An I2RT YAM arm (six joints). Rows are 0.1 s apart.
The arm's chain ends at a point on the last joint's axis. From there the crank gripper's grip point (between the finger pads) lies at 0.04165 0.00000 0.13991 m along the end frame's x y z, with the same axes.
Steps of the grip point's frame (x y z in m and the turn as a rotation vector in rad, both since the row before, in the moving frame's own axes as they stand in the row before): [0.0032, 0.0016, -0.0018, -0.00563, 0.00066, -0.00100]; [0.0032, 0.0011, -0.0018, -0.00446, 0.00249, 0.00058]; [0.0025, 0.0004, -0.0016, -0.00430, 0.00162, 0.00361]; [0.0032, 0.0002, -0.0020, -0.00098, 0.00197, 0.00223]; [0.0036, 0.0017, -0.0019, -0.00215, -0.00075, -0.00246]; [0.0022, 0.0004, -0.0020, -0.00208, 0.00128, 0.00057]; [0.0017, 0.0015, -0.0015, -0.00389, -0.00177, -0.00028]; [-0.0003, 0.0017, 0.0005, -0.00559, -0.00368, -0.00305]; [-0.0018, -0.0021, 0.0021, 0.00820, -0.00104, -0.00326]
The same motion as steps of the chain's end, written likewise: [0.0031, 0.0009, -0.0018, -0.00563, 0.00066, -0.00100]; [0.0029, 0.0005, -0.0017, -0.00446, 0.00249, 0.00058]; [0.0023, -0.0004, -0.0015, -0.00430, 0.00162, 0.00361]; [0.0029, 0.0000, -0.0019, -0.00098, 0.00197, 0.00223]; [0.0037, 0.0015, -0.0019, -0.00215, -0.00075, -0.00246]; [0.0020, 0.0001, -0.0019, -0.00208, 0.00128, 0.00057]; [0.0019, 0.0010, -0.0016, -0.00389, -0.00177, -0.00028]; [0.0002, 0.0010, 0.0003, -0.00559, -0.00368, -0.00305]; [-0.0017, -0.0008, 0.0021, 0.00820, -0.00104, -0.00326]
